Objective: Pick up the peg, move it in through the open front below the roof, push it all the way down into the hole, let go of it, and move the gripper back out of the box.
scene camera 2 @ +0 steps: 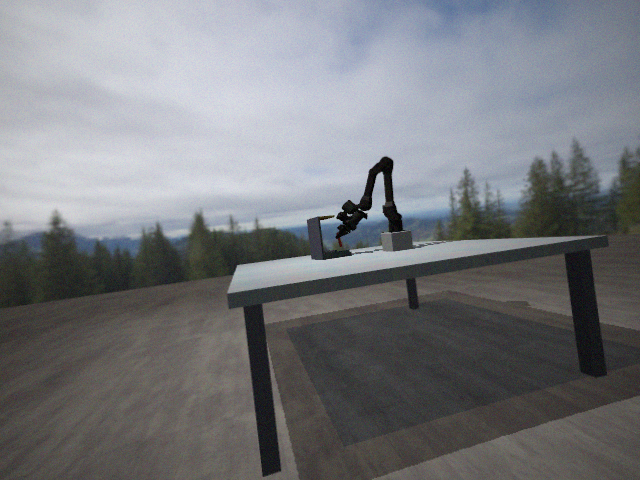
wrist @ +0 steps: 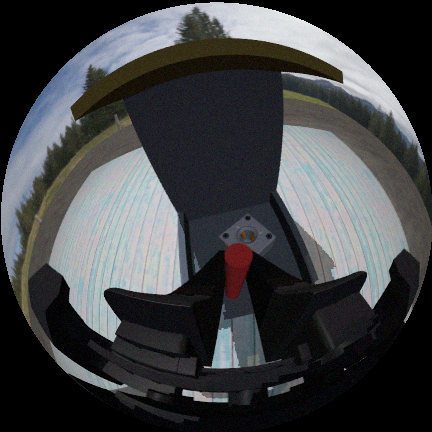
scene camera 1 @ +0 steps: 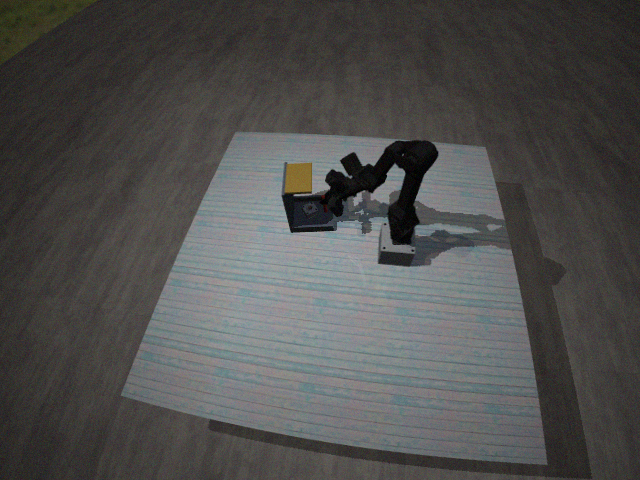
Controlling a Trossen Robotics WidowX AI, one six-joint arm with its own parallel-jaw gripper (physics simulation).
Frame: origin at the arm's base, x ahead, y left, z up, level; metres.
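Seen in the pictures: gripper, between the fingertips: (scene camera 2: 336,237) (wrist: 234,255) (scene camera 1: 320,201); arm's base, origin of its link: (scene camera 2: 396,231) (scene camera 1: 400,236).
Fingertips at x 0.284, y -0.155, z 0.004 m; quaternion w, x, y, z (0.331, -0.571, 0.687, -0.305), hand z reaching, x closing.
Note:
Offsets run from my fingertips to a thing's top centre. "pt": to the spot under its first point. Level surfaces: height alone.
My gripper (scene camera 1: 327,203) (scene camera 2: 339,236) (wrist: 234,255) is shut on the red peg @[dy +0.003, dx -0.015, dz +0.029 m] (scene camera 1: 325,207) (scene camera 2: 340,242) (wrist: 237,267). In the scene camera 2 view the peg is near upright, slightly tilted, above the front part of the box floor and lower than the roof. The box has a yellow roof @[dy -0.012, dx +0.039, dz +0.121 m] (scene camera 1: 298,178) (scene camera 2: 326,217) (wrist: 210,55), a dark back wall (scene camera 2: 315,238) (wrist: 215,145) and a low dark floor. The grey square plate with the hole @[dy -0.021, dx +0.047, dz -0.062 m] (scene camera 1: 310,207) (wrist: 260,244) lies on that floor, beyond the peg in the wrist view. The hole shows uncovered there.
The back wall stands behind the hole plate. Low side rims @[pt dy -0.083, dx +0.027, dz -0.071 m] (wrist: 295,240) run along the box floor. The arm's pale base block (scene camera 1: 395,253) (scene camera 2: 396,241) stands on the striped table @[dz -0.103 m] (scene camera 1: 330,335) (scene camera 2: 439,258), to the right of the box in both scene views.

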